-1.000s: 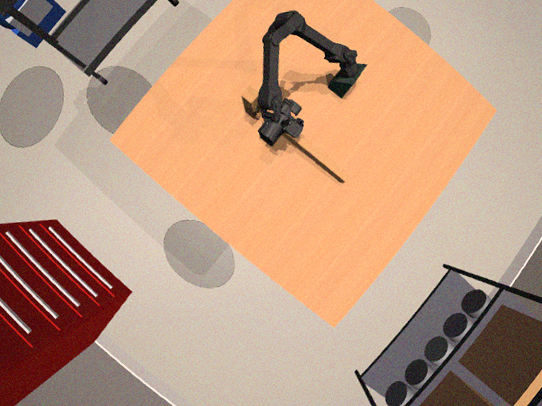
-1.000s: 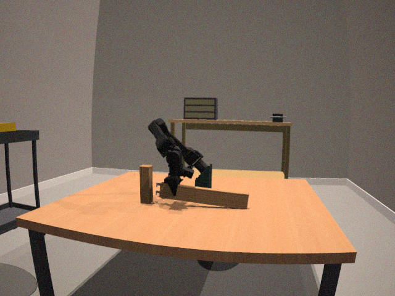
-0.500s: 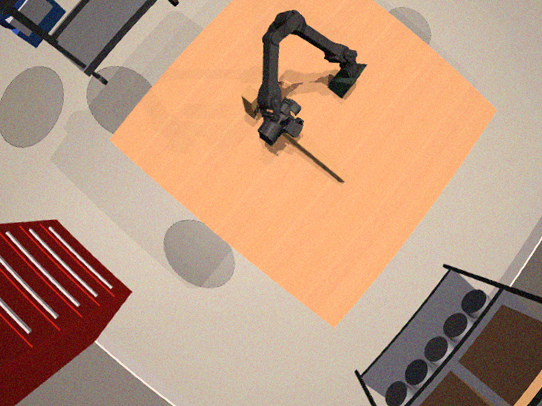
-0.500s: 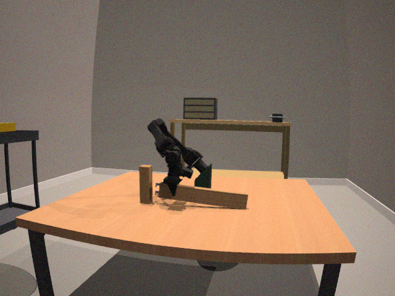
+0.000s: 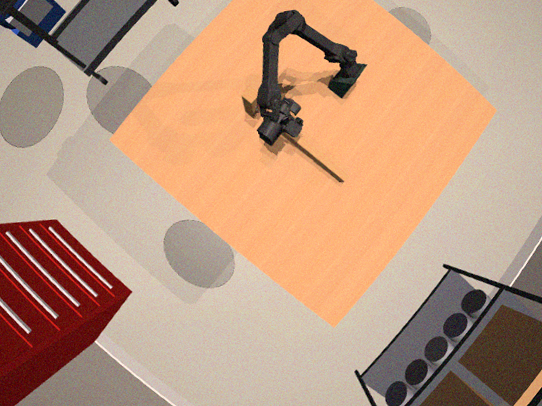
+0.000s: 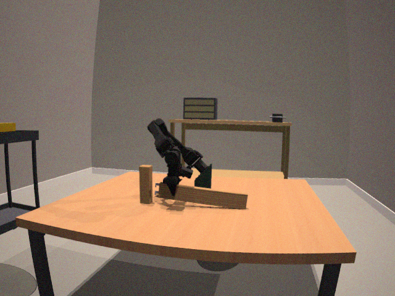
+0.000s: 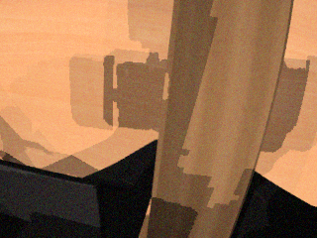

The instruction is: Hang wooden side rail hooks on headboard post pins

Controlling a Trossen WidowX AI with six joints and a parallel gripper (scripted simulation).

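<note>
Now: gripper tip 140 mm to the left of the headboard post, 40 mm below it and 20 mm past it.
</note>
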